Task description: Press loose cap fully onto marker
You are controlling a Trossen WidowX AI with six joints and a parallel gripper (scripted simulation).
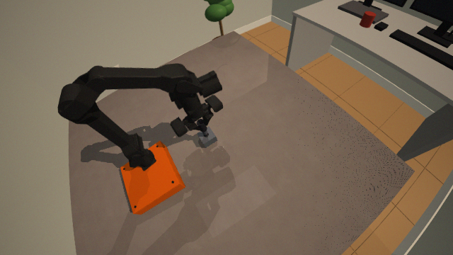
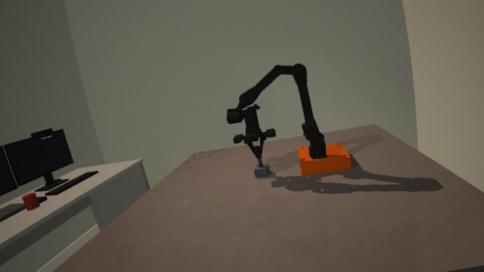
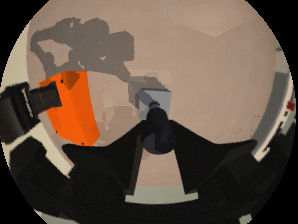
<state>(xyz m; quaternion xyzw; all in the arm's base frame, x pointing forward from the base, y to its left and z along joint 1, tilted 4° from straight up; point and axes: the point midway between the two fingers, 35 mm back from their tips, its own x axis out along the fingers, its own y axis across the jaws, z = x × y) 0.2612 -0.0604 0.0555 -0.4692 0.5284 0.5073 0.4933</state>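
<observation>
My gripper tip is now 8 cm above the grey holder block.
</observation>
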